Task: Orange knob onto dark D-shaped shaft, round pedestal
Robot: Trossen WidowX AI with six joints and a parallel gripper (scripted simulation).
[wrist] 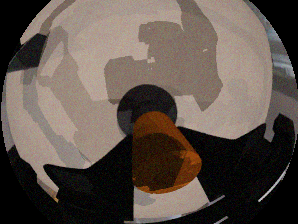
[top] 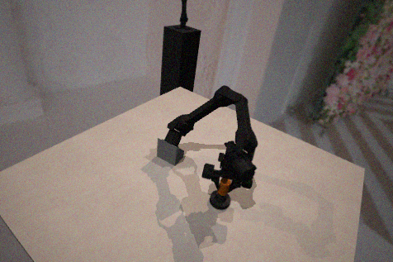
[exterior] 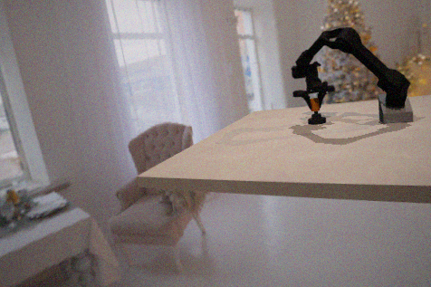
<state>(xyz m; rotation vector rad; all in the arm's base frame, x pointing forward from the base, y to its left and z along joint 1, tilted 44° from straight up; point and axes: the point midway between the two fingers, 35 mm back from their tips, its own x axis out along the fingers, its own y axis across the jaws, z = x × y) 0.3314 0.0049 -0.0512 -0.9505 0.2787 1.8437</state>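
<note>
Right now the orange knob is 2 cm above my gripper tip. From my gripper tip the other things lie so: dark round pedestal: 4 cm below.
</note>
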